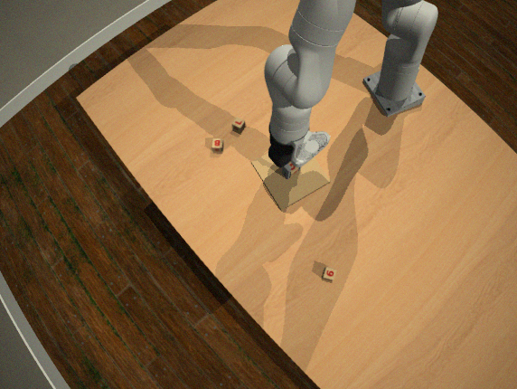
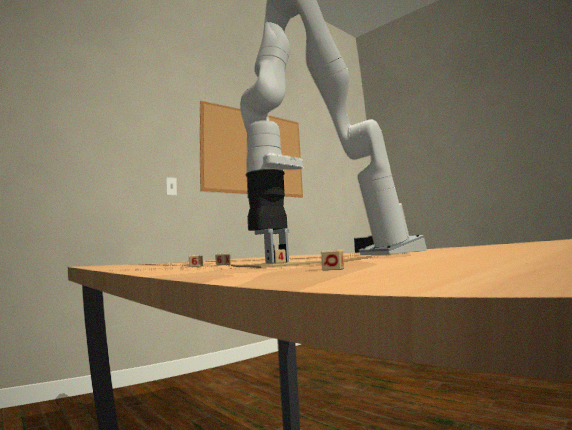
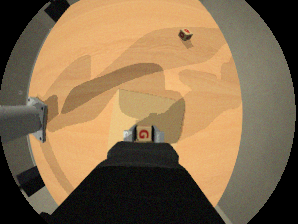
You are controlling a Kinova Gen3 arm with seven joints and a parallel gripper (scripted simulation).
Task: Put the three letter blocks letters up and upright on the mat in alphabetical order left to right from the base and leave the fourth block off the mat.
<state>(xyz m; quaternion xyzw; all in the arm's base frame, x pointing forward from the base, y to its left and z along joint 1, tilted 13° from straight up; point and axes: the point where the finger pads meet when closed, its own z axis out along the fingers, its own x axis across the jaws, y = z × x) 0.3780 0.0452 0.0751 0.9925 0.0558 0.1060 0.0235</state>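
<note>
Right now my hand is 2 cm above the tan mat. Round my hand: block marked B 11 cm ahead, 15 cm to the right, 1 cm below.
</note>
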